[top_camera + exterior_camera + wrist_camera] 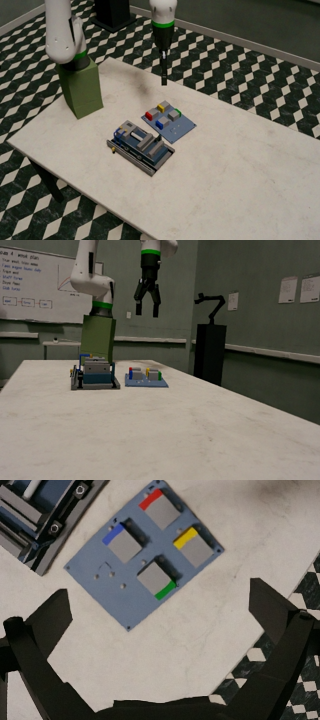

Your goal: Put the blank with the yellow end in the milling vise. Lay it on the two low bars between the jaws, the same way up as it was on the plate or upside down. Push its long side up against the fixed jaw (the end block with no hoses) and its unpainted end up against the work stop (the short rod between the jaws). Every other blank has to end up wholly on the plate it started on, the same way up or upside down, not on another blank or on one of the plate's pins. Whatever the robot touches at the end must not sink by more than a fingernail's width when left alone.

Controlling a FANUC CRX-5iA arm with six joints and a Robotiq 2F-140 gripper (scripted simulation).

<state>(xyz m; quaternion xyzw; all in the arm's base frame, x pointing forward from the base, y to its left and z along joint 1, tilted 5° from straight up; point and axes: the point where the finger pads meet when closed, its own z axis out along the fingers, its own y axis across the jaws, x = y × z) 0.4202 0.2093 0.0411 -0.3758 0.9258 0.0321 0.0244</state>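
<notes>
Right now the yellow-ended grey blank is 29 cm below my hand, 5 cm to the left of it and 4 cm behind it. The rest, counted from my hand: green-ended blank (29 cm below, 5 cm ahead, 4 cm to the left); then blue-ended blank (29 cm below, 5 cm to the right, 4 cm ahead); then red-ended blank (29 cm below, 5 cm behind, 4 cm to the right).
</notes>
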